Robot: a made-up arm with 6 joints. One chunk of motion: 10 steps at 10 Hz.
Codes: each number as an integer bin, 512 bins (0 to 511) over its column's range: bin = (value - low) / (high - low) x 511, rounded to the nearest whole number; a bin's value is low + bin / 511 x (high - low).
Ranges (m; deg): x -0.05..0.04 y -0.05..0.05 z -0.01..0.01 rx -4..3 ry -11..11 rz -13..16
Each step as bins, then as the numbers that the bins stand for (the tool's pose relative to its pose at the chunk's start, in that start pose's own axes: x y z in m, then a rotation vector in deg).
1 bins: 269 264 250 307 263 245
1 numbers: -0.0026 0.0017 -0.0002 0.21 0.32 0.90
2 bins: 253 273 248 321 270 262
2 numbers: -0.0054 0.0034 -0.0003 0.40 0.62 1.87
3 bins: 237 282 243 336 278 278
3 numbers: -0.0083 0.0052 -0.0005 0.60 0.97 2.78
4 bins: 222 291 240 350 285 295
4 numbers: -0.0109 0.0069 -0.0006 0.79 1.27 3.74
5 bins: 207 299 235 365 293 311
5 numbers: -0.0135 0.0085 -0.0008 1.00 1.61 4.65
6 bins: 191 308 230 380 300 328
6 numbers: -0.0164 0.0103 -0.0010 1.21 1.92 5.61
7 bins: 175 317 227 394 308 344
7 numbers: -0.0192 0.0120 -0.0011 1.40 2.26 6.52
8 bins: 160 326 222 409 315 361
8 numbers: -0.0218 0.0138 -0.0013 1.60 2.56 7.49
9 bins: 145 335 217 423 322 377
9 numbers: -0.0245 0.0156 -0.0015 1.79 2.86 8.40
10 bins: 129 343 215 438 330 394
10 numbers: -0.0273 0.0171 -0.0016 2.00 3.21 9.36
